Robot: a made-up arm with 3 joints. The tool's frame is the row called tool.
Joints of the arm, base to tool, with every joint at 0 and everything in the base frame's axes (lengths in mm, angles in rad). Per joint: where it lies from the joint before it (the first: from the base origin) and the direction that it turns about. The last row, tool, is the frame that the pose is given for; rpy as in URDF.
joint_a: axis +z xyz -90 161 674
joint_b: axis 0.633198 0.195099 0.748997 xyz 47 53 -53
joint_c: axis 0.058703 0.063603 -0.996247 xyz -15 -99 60
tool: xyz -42 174 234 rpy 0.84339 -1.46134 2.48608
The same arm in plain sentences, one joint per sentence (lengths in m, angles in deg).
The arm has three revolute joints in a row. What follows holds with every joint at zero, and every direction is one of the base frame's. Joint 1 sits 0.09 m along -x and 0.161 m along +y and 0.674 m along +z from the base frame's origin and turns about +z. Joint 2 sits 0.047 m along +x and 0.053 m along +y and 0.053 m along -z from joint 1 and turns about the direction (0.633198, 0.195099, 0.748997). Joint 3 sits 0.015 m along -x and 0.099 m along -y and 0.06 m along +z from joint 2 and turns about the direction (0.058703, 0.063603, -0.996247). The tool frame, which is the frame that the pose is given for, sits 0.042 m along -x and 0.174 m along +y and 0.234 m along +z from joint 3; its axes are the base frame's turned by roll 48.32, pitch -83.73 and yaw 142.44 deg (as in URDF: about the fixed x, then y, then z).
